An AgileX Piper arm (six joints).
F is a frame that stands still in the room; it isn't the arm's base.
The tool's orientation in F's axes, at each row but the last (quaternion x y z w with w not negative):
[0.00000 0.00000 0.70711 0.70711]
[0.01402 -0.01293 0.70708 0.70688]
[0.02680 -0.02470 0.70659 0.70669]
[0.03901 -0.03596 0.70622 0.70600]
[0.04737 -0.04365 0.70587 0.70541]
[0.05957 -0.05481 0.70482 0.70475]
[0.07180 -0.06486 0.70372 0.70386]
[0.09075 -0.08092 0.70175 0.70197]
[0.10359 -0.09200 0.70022 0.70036]
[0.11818 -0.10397 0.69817 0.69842]
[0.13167 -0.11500 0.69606 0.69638]
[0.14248 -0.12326 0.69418 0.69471]
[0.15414 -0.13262 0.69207 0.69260]
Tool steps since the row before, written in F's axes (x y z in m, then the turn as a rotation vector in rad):
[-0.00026 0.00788 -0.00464 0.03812 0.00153 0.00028]
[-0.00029 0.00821 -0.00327 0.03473 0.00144 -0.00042]
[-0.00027 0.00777 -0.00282 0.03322 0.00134 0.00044]
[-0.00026 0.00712 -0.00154 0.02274 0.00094 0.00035]
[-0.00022 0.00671 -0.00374 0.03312 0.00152 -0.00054]
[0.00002 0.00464 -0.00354 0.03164 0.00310 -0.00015]
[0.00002 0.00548 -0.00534 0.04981 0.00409 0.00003]
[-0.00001 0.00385 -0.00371 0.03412 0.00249 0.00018]
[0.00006 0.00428 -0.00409 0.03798 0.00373 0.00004]
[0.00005 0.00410 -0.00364 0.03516 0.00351 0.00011]
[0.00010 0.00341 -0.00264 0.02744 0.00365 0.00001]
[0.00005 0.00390 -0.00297 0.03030 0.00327 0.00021]
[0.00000 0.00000 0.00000 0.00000 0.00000 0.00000]
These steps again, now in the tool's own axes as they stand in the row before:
[0.00788 0.00026 -0.00464 0.00153 -0.03812 0.00028]
[0.00808 0.00028 -0.00358 0.00141 -0.03473 -0.00042]
[0.00754 0.00026 -0.00338 0.00138 -0.03322 0.00044]
[0.00692 0.00025 -0.00229 0.00097 -0.02274 0.00035]
[0.00617 0.00019 -0.00457 0.00143 -0.03312 -0.00056]
[0.00401 -0.00005 -0.00424 0.00305 -0.03164 -0.00044]
[0.00435 -0.00008 -0.00629 0.00408 -0.04981 -0.00027]
[0.00284 -0.00005 -0.00453 0.00253 -0.03412 0.00004]
[0.00300 -0.00014 -0.00510 0.00369 -0.03798 -0.00037]
[0.00277 -0.00013 -0.00473 0.00349 -0.03516 -0.00029]
[0.00230 -0.00017 -0.00365 0.00356 -0.02745 -0.00061]
[0.00253 -0.00015 -0.00420 0.00329 -0.03030 -0.00021]
[0.00000 0.00000 0.00000 0.00000 0.00000 0.00000]

